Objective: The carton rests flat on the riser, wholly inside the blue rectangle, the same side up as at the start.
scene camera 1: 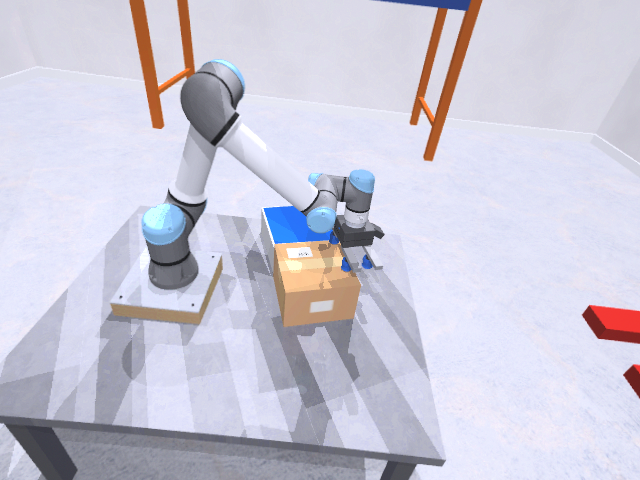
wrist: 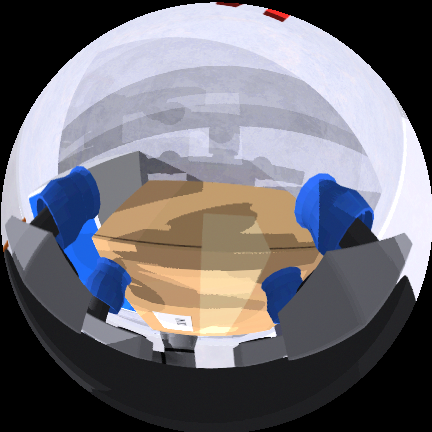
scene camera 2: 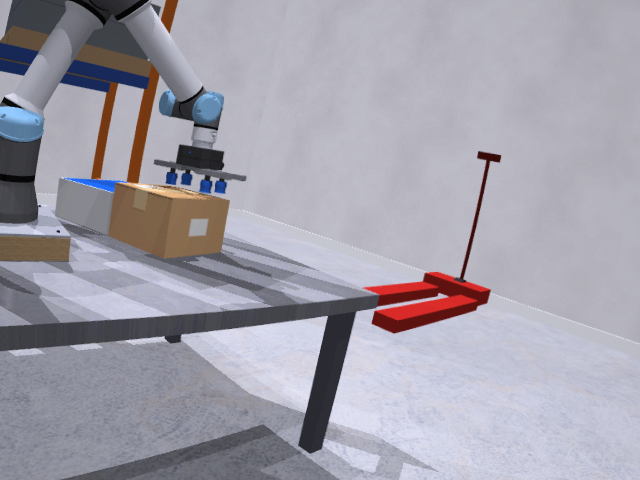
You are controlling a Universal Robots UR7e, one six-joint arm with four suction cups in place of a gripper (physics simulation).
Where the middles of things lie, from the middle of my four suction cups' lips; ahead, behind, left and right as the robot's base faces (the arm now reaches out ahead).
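Cardboard carton [scene camera 2: 167,221]: 100 mm below my suction cup, 120 mm behind, 50 mm to the right. Riser with blue rectangle [scene camera 2: 88,202]: 110 mm below my suction cup, 140 mm behind, 220 mm to the left.
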